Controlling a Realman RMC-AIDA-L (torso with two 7-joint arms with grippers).
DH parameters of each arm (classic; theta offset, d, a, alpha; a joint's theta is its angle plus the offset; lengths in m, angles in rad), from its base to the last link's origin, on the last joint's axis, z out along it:
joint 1: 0 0.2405 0 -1.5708
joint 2: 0 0 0 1.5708
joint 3: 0 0.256 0 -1.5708
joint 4: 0 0 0 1.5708
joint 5: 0 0.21 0 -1.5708
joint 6: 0 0 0 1.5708
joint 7: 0 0.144 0 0
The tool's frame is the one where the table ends.
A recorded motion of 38 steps. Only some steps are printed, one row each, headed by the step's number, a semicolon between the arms.
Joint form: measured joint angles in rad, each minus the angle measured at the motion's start. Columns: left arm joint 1, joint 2, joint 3, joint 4, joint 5, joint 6, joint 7; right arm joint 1, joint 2, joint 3, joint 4, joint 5, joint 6, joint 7.
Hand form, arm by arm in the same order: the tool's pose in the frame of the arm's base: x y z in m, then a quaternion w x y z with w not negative. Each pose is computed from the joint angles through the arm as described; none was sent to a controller.
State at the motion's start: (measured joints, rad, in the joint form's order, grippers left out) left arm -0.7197 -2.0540 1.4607 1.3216 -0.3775 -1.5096 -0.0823; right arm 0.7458 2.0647 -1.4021 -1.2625 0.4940 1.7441 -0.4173
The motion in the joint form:
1: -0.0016 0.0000 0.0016 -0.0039 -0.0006 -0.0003 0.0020; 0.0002 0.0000 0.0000 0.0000 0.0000 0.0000 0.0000
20: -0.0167 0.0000 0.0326 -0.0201 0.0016 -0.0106 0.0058; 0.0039 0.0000 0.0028 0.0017 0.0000 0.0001 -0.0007
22: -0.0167 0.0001 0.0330 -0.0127 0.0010 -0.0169 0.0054; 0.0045 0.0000 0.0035 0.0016 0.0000 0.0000 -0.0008
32: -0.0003 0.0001 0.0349 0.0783 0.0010 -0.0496 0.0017; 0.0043 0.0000 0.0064 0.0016 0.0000 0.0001 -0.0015
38: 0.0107 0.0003 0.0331 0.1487 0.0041 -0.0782 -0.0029; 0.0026 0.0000 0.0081 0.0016 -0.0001 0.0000 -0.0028
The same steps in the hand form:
1: -0.1601 0.3845 0.0064 0.30535 -0.78250 -0.51996 0.15521; 0.1635 0.3524 -0.0018 0.13117 -0.88117 0.37591 -0.25501
20: -0.1578 0.3826 0.0001 0.29992 -0.78841 -0.50814 0.17390; 0.1626 0.3531 -0.0016 0.13136 -0.88156 0.37544 -0.25424
22: -0.1565 0.3820 0.0007 0.29957 -0.78920 -0.50709 0.17398; 0.1624 0.3533 -0.0015 0.13156 -0.88168 0.37532 -0.25391
32: -0.1439 0.3780 0.0092 0.30652 -0.79793 -0.49376 0.15983; 0.1625 0.3535 -0.0011 0.13173 -0.88161 0.37606 -0.25297
38: -0.1346 0.3744 0.0168 0.31339 -0.80293 -0.48452 0.14946; 0.1631 0.3534 -0.0009 0.13161 -0.88143 0.37679 -0.25257

